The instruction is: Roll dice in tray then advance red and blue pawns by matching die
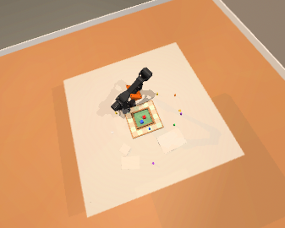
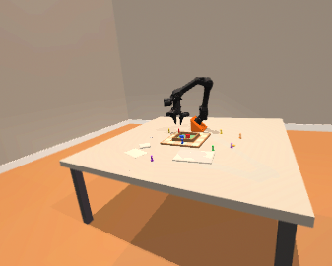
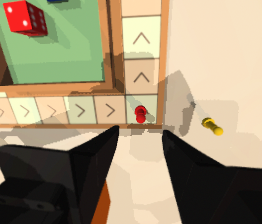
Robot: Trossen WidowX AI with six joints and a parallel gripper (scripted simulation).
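Right now the red pawn is 5 cm below my gripper tip. The rest, counted from my gripper tip: blue pawn: 24 cm ahead, 10 cm to the left, 5 cm below; green tray: 12 cm ahead, 10 cm to the left, 7 cm below; green pawn: 31 cm ahead, 31 cm to the left, 6 cm below.
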